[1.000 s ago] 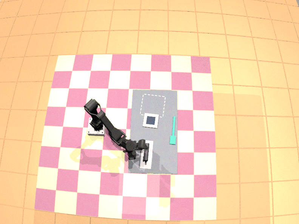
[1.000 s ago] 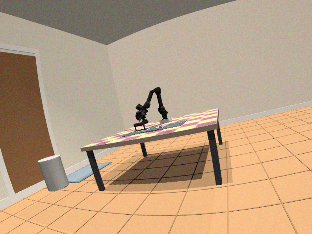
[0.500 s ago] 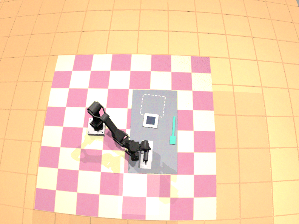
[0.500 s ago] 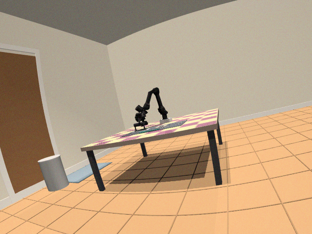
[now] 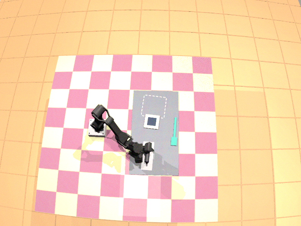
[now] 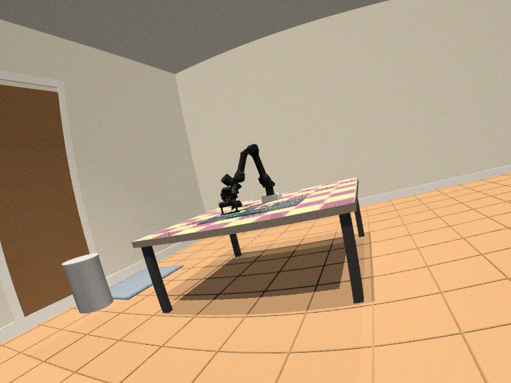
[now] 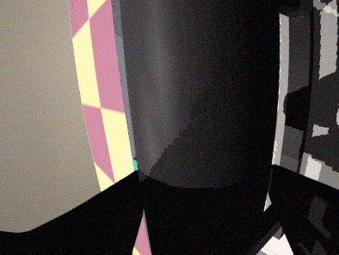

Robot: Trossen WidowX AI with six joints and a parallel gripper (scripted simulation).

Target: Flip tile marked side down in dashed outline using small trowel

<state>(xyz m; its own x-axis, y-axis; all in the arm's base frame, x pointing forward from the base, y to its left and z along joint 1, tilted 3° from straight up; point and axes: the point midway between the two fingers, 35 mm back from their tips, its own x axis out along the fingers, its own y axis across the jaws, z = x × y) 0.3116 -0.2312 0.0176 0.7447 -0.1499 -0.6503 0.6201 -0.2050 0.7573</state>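
Now: the trowel 20 mm behind my gripper tip, 10 mm to the left of it and 10 mm below it. Also, from my gripper tip: square tile: 40 mm ahead, 230 mm to the left, 40 mm below; then grey mat: 50 mm ahead, 160 mm to the left, 70 mm below; then teal long-handled tool: 190 mm ahead, 110 mm to the left, 40 mm below.
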